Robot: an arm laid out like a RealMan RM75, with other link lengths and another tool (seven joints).
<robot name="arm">
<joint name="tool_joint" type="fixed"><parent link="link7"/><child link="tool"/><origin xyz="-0.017 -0.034 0.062" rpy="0 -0.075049 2.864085"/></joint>
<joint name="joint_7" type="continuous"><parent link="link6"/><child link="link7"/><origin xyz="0 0 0.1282"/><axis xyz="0 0 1"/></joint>
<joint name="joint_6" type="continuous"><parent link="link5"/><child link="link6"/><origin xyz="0 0 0"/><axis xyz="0 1 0"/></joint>
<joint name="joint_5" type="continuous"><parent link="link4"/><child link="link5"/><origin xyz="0 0 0.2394"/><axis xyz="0 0 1"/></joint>
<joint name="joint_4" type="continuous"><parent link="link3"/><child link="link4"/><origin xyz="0 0 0"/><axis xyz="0 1 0"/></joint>
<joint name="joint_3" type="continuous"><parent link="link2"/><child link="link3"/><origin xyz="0 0 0.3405"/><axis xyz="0 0 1"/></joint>
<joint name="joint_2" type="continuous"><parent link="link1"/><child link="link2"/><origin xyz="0 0 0"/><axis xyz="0 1 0"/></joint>
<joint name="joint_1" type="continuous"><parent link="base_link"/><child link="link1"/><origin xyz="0 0 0.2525"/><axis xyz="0 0 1"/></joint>
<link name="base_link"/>
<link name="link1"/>
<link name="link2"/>
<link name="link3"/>
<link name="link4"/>
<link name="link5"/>
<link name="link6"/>
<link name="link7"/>
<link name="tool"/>
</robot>
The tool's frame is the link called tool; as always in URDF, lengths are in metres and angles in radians. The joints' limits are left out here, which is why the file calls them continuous.
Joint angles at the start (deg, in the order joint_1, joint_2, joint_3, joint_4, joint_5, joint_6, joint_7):
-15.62 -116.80 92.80 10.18 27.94 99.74 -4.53
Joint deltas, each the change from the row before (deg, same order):
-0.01 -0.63 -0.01 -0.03 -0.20 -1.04 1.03
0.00 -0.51 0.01 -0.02 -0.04 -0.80 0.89
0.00 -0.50 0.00 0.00 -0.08 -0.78 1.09
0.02 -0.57 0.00 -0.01 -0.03 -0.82 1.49
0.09 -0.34 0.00 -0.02 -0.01 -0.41 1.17
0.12 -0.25 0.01 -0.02 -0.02 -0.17 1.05
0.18 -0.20 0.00 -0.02 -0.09 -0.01 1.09
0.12 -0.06 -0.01 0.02 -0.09 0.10 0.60
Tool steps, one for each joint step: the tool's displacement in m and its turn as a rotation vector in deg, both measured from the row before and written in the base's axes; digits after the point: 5 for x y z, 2 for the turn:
0.00069 0.00085 -0.00537 0.53 0.57 0.64
0.00083 0.00032 -0.00467 0.35 0.53 0.40
0.00097 0.00037 -0.00427 0.53 0.65 0.33
0.00132 0.00002 -0.00482 0.72 0.90 0.23
0.00062 -0.00069 -0.00265 0.61 0.69 0.07
0.00054 -0.00107 -0.00164 0.60 0.56 -0.05
0.00027 -0.00148 -0.00074 0.74 0.52 -0.09
0.00010 -0.00086 0.00036 0.49 0.25 -0.11

